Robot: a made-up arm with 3 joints. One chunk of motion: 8 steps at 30 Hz.
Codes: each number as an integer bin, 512 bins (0 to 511) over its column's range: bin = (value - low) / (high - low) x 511, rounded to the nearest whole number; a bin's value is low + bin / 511 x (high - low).
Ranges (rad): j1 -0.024..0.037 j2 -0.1..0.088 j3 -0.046..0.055
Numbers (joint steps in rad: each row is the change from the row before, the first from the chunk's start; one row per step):
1: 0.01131 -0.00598 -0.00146
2: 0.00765 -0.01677 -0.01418
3: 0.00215 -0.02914 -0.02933
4: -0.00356 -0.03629 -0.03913
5: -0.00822 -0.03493 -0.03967
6: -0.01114 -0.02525 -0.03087
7: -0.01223 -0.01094 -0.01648
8: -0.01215 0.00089 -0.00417
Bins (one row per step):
1: 296 256 225
2: 265 226 161
3: 219 193 84
4: 171 173 35
5: 132 177 32
6: 108 203 77
7: 99 242 149
8: 99 274 212

